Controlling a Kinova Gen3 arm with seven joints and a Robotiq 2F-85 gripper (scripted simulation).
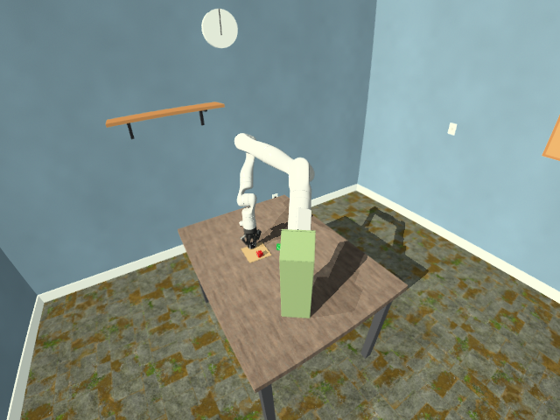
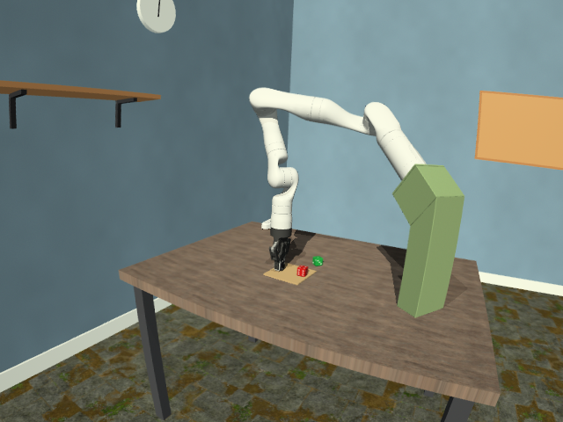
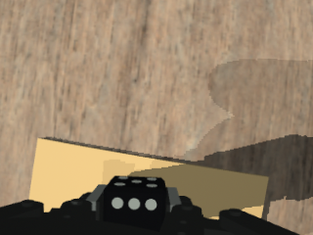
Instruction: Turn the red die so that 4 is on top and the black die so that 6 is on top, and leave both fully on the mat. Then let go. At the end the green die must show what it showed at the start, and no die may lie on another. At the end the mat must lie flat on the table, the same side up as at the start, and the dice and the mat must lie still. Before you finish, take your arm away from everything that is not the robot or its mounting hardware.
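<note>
My gripper is now 1 cm above the black die. Round my hand: tan mat (4 cm behind, 3 cm below); then green die (9 cm behind, 14 cm to the right, 1 cm below); then red die (9 cm behind, 1 cm below).
</note>
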